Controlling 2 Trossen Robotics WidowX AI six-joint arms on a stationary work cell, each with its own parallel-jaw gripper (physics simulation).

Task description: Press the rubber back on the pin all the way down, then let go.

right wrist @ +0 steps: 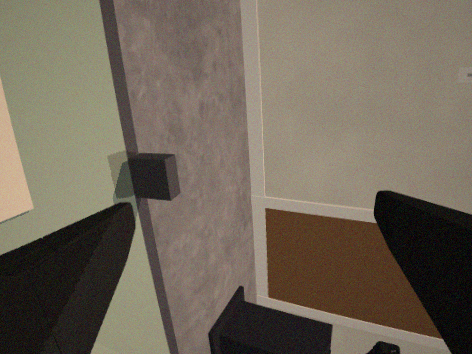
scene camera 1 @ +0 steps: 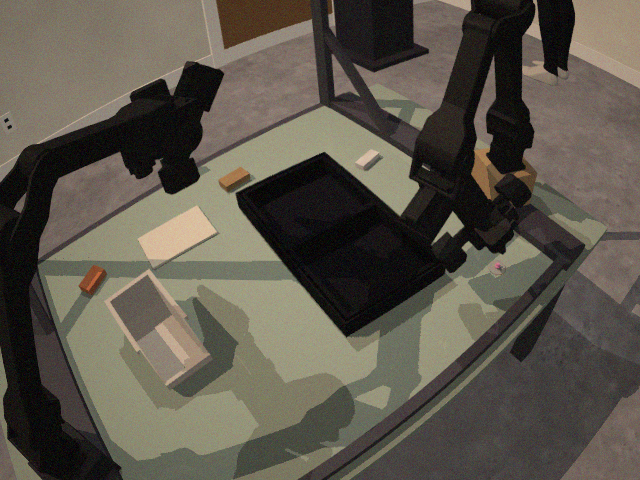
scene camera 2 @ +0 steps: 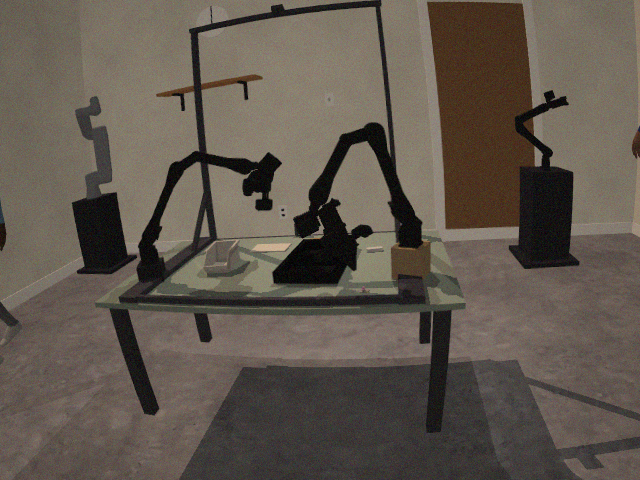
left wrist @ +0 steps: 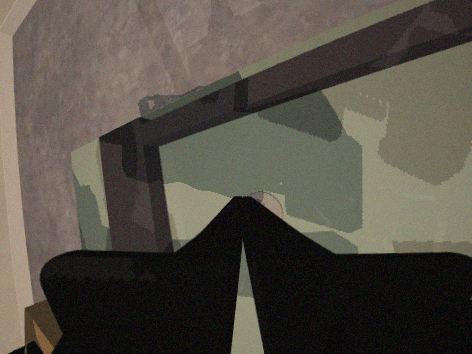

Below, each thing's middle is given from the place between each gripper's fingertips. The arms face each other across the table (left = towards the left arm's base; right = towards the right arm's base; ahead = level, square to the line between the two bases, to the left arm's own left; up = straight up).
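From my left hand: white box (scene camera 1: 152, 321), 53 cm to the right, 26 cm behind, 3 cm below; black tray (scene camera 1: 342, 243), 16 cm to the right, 27 cm behind, 5 cm below. Going by their middles, black tray nearest to my left hand of the things named here.
From my right hand: black tray, 21 cm to the left, 22 cm ahead, 21 cm below; white box, 16 cm to the right, 22 cm ahead, 20 cm below. By its middle, white box nearer to my right hand than to my left hand.
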